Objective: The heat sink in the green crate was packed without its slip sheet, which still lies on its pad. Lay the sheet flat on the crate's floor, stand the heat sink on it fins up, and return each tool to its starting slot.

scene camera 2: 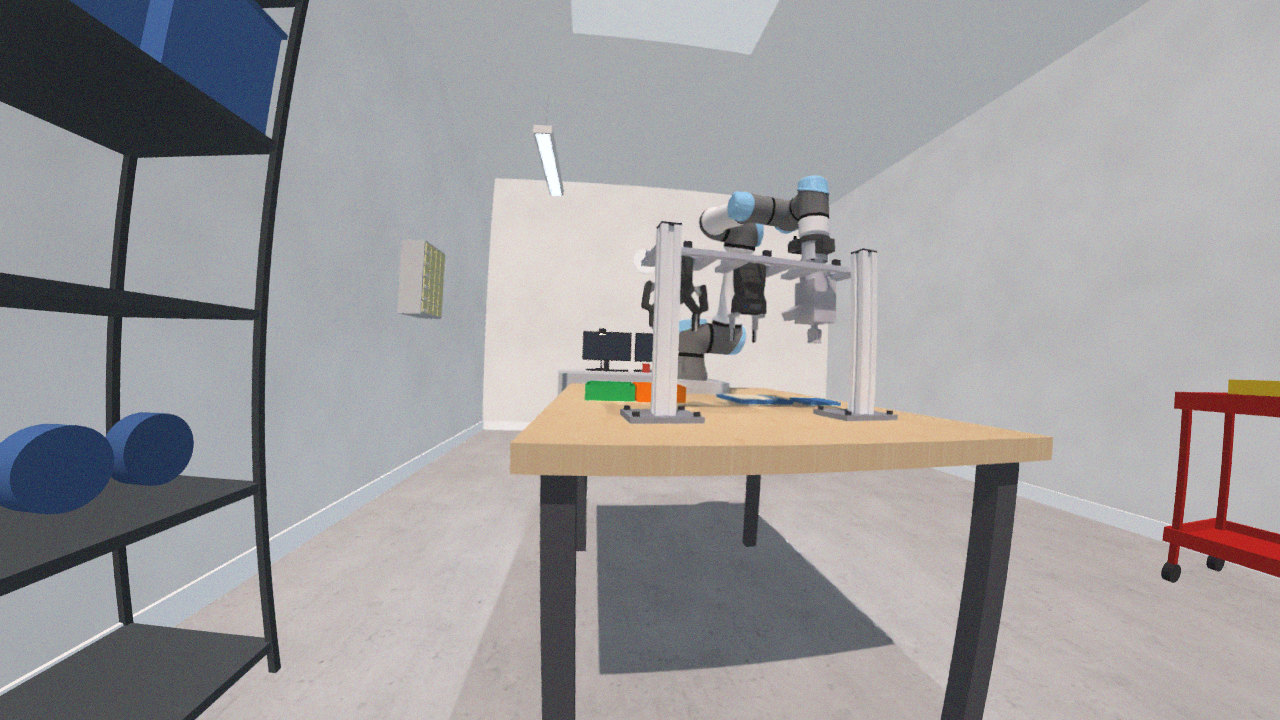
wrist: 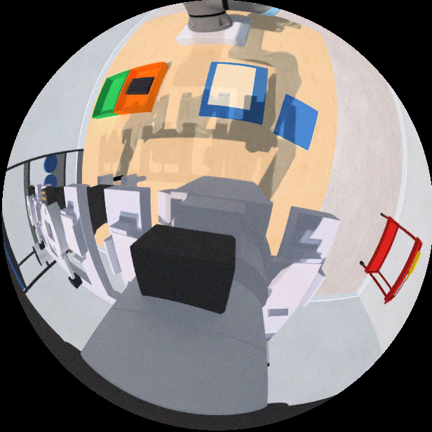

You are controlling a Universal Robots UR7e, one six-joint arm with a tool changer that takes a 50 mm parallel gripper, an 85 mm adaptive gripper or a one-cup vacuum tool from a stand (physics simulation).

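Places are measured from the arm's base along level axes (x up, y right, z ahead), in metres.
Pixels of known places: arm's base, origin of its link: (scene camera 2: pixel 687 378).
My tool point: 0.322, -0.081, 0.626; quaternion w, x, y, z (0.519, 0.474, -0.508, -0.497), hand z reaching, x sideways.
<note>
Ahead of a thing's pixels: the offset from my tool point to its top centre, as dx, dy, dz. "spot": to the spot under its first point.
The arm's wrist (scene camera 2: pixel 812 219) is over the right slot of the tool stand, at the top of the grey vacuum tool @(spot: -0.102, +0.030, +0.030) (scene camera 2: pixel 812 300) (wrist: pixel 220 200). The tool's cup @(spot: -0.181, +0.009, +0.010) (scene camera 2: pixel 813 334) hangs below the stand's beam with nothing on it; in the wrist view the tool's body hides the cup. The black heat sink (wrist: pixel 139 86) lies in the orange crate @(-0.328, +0.364, -0.342) (wrist: pixel 159 75) (scene camera 2: pixel 643 392), dark fins showing. The green crate (wrist: pixel 112 95) (scene camera 2: pixel 610 391) beside it looks empty. A pale sheet (wrist: pixel 232 82) lies flat on a blue pad (wrist: pixel 262 95). A plain blue square (wrist: pixel 297 122) lies to its right.
The tool stand's posts (scene camera 2: pixel 666 322) (scene camera 2: pixel 863 331) rise from the near end of the table (scene camera 2: pixel 778 454). The parallel gripper (scene camera 2: pixel 748 291) and the adaptive gripper hang in slots to the left. A black shelf rack (scene camera 2: pixel 262 358) stands left, a red cart (scene camera 2: pixel 1181 474) (wrist: pixel 382 247) right.
</note>
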